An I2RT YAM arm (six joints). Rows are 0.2 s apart.
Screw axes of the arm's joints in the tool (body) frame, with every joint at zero. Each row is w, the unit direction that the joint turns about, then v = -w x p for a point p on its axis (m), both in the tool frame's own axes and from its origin. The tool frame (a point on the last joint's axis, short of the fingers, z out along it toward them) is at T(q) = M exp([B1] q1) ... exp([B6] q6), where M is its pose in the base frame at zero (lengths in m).
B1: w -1 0 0 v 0 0.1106 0
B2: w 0 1 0 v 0.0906 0 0.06
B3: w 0 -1 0 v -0.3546 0 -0.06
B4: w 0 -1 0 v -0.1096 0 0
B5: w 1 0 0 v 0 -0.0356 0
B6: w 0 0 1 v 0 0 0
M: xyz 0.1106 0 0.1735 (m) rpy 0 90 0 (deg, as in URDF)
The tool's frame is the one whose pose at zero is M.
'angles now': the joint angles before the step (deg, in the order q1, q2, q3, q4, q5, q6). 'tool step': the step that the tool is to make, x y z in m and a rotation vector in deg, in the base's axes. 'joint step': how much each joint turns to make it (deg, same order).
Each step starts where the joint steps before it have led.
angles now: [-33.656 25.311 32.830 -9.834 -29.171 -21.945]
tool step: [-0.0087 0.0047 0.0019 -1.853 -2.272 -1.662]
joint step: [0.001 -3.260 -0.664 0.184 1.667 -0.291]
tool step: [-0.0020 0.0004 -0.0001 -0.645 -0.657 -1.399]
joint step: [-0.001 -0.821 -0.343 0.328 1.395 -0.217]
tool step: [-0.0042 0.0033 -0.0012 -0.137 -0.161 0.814]
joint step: [-0.026 -1.608 -0.263 -1.137 -0.841 -0.005]
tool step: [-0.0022 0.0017 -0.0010 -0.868 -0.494 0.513]
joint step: [-0.079 -1.012 -0.463 0.123 -0.606 -0.482]
